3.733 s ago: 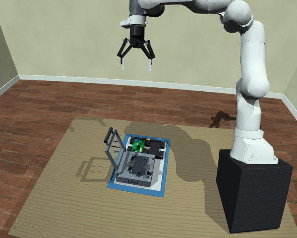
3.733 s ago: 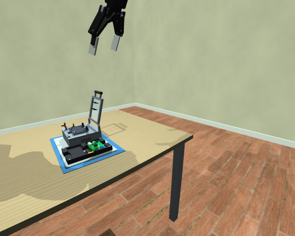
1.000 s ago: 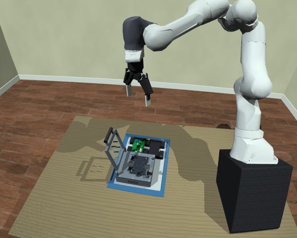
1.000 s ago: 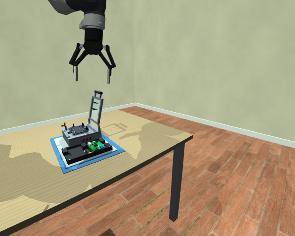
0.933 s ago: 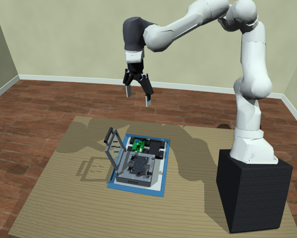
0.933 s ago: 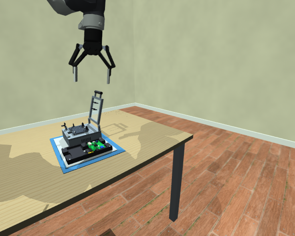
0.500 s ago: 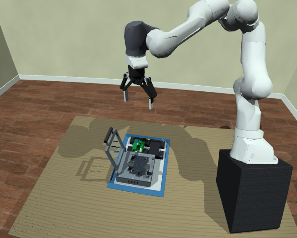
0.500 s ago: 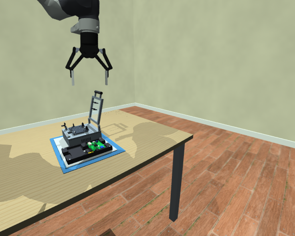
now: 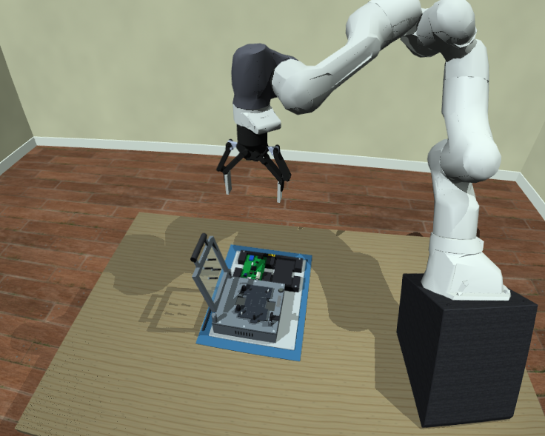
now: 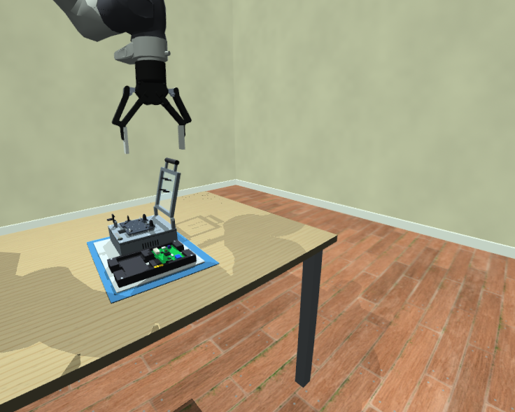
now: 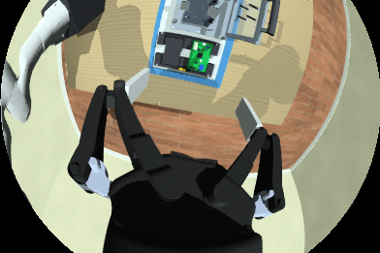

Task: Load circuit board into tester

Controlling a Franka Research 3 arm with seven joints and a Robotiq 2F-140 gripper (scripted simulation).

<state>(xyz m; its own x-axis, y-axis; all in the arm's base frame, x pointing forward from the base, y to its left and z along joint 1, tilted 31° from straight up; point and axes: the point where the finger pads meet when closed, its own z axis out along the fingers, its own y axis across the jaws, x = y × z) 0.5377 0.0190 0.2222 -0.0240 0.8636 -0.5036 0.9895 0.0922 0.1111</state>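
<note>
Right now my hand is 31 cm above the green circuit board. Also, from my hand: lid 18 cm to the left, 15 cm below, 7 cm ahead.
</note>
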